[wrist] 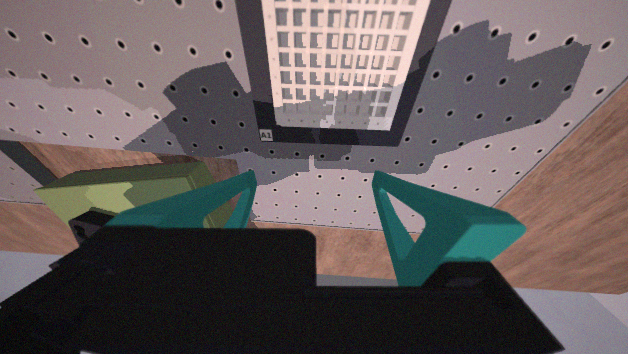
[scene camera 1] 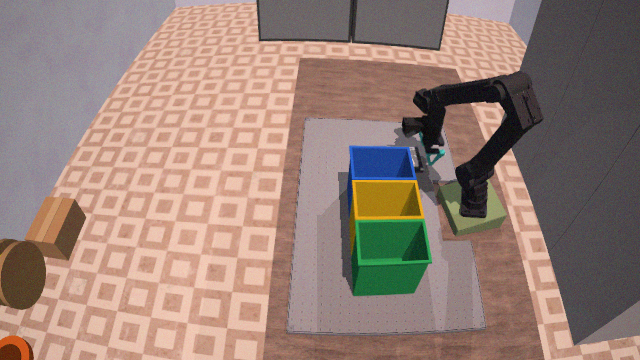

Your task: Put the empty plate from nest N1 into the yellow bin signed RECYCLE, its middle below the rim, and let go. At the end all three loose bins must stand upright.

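Places are measured from the arm's base along level axes (x ahead, y left, z up), in millimetres.
Pixels of known places: gripper, between the fingertips: [wrist: 314,177] [scene camera 1: 427,155]; arm's base, origin of its link: [scene camera 1: 473,202].
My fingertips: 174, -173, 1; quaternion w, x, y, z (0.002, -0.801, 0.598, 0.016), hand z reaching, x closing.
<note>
Ahead of a thing's pixels: the offset from my fingertips to its top centre, as dx, dy, dz. "spot": to the spot under its first point. Level surfaces: height alone.
A pale plate @(+98, +14, -11) [scene camera 1: 414,156] [wrist: 330,65] with a grid of square wells lies flat in a dark nest @(spot: +15, +14, -25) [scene camera 1: 421,162] [wrist: 290,136], beside the blue bin; a small label on the nest's corner reads A1. My gripper [scene camera 1: 428,152] [wrist: 314,177] is open and empty. Its teal fingers are above the board, a little to the arm-base side of the plate, with the plate not between them. The yellow bin @(+117, +351, +142) [scene camera 1: 387,200] stands upright between the blue bin @(+150, +223, +142) [scene camera 1: 382,164] and the green bin @(+84, +480, +142) [scene camera 1: 387,280], both upright. The yellow bin's sign does not show.
The bins stand close together in a row on the grey perforated board @(dz -37) [scene camera 1: 390,317] [wrist: 190,15]. The arm's olive base block [scene camera 1: 454,220] [wrist: 60,195] is to their right. A cardboard box [scene camera 1: 50,225] and a round brown object [scene camera 1: 22,275] are at the far left.
</note>
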